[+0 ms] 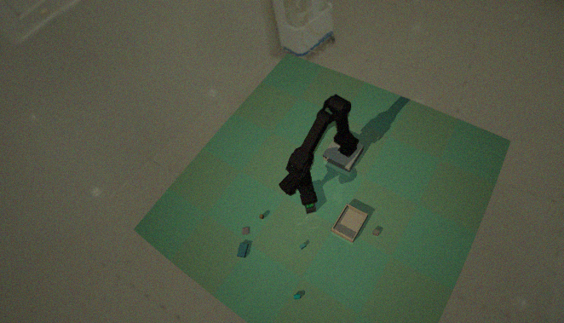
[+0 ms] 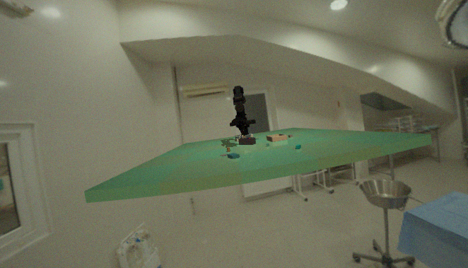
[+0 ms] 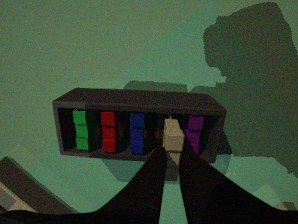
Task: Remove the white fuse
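The brown tray is 22 cm to the left of my gripper tip, 6 cm below it and 2 cm behind it. The rest, counted from my gripper tip: white fuse: 1 cm below.
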